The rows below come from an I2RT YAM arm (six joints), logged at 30 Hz.
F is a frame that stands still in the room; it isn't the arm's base.
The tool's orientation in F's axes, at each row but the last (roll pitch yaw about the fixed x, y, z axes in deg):
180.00, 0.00, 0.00
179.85, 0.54, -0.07
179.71, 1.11, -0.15
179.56, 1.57, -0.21
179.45, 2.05, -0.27
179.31, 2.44, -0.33
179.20, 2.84, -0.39
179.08, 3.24, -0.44
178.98, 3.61, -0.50
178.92, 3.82, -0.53
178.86, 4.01, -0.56
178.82, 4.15, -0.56
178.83, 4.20, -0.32
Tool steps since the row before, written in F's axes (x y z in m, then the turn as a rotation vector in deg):
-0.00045, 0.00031, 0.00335, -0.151, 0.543, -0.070
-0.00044, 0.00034, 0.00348, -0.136, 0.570, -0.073
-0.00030, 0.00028, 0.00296, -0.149, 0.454, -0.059
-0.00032, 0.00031, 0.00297, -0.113, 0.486, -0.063
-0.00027, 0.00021, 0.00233, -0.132, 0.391, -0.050
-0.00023, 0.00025, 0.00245, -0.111, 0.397, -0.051
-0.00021, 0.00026, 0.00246, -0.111, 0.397, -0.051
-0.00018, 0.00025, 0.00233, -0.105, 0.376, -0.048
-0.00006, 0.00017, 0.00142, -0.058, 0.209, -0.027
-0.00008, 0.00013, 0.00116, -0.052, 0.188, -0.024
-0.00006, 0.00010, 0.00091, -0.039, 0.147, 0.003
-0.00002, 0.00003, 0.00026, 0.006, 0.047, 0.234
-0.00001, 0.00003, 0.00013, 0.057, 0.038, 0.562
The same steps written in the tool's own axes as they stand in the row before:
-0.00045, -0.00031, -0.00335, -0.151, -0.543, 0.070
-0.00047, -0.00033, -0.00348, -0.136, -0.570, 0.073
-0.00036, -0.00026, -0.00295, -0.149, -0.454, 0.060
-0.00040, -0.00029, -0.00296, -0.113, -0.486, 0.062
-0.00035, -0.00019, -0.00232, -0.132, -0.391, 0.051
-0.00034, -0.00022, -0.00244, -0.111, -0.397, 0.051
-0.00033, -0.00022, -0.00245, -0.111, -0.397, 0.051
-0.00031, -0.00021, -0.00232, -0.105, -0.376, 0.048
-0.00015, -0.00014, -0.00142, -0.058, -0.209, 0.027
-0.00016, -0.00011, -0.00115, -0.052, -0.188, 0.024
-0.00012, -0.00008, -0.00091, -0.041, -0.147, -0.003
-0.00004, -0.00002, -0.00026, -0.011, -0.042, -0.235
-0.00002, -0.00003, -0.00013, 0.015, -0.027, -0.565

